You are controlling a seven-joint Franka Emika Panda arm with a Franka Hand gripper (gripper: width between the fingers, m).
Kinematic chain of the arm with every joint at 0, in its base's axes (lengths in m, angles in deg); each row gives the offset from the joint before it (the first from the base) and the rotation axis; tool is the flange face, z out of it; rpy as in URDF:
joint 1: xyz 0 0 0.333 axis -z
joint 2: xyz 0 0 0 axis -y
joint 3: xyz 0 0 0.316 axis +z
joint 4: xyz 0.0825 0 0 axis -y
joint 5: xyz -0.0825 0 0.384 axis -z
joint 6: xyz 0 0 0 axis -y
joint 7: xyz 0.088 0 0 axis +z
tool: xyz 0 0 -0.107 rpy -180 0 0
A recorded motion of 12 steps. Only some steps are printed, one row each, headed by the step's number.
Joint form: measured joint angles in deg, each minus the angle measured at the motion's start. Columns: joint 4, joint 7, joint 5, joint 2, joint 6, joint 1, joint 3.
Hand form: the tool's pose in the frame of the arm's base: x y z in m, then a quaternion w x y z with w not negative. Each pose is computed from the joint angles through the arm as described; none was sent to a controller.
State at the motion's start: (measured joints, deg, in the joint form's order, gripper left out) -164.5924 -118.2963 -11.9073 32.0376 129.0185 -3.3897 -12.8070
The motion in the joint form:
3: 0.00 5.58 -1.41 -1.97 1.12 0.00 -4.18
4: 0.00 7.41 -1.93 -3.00 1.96 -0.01 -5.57
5: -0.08 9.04 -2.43 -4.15 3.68 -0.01 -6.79
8: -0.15 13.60 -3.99 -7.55 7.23 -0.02 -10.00
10: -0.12 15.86 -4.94 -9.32 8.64 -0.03 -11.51
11: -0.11 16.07 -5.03 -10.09 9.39 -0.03 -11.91
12: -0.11 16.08 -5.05 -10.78 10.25 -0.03 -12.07
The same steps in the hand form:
3: 0.3196 -0.0565 0.3192 0.05879 -0.39412 0.90389 0.15554
4: 0.3196 -0.0638 0.3137 0.06374 -0.39335 0.90311 0.16002
5: 0.3205 -0.0713 0.3080 0.07141 -0.39096 0.90382 0.15862
8: 0.3200 -0.0908 0.2907 0.08336 -0.38501 0.90529 0.15894
10: 0.3187 -0.1001 0.2817 0.08674 -0.38141 0.90629 0.16014
11: 0.3185 -0.1032 0.2781 0.08582 -0.37761 0.90832 0.15813
12: 0.3189 -0.1053 0.2752 0.08488 -0.37455 0.91031 0.15443

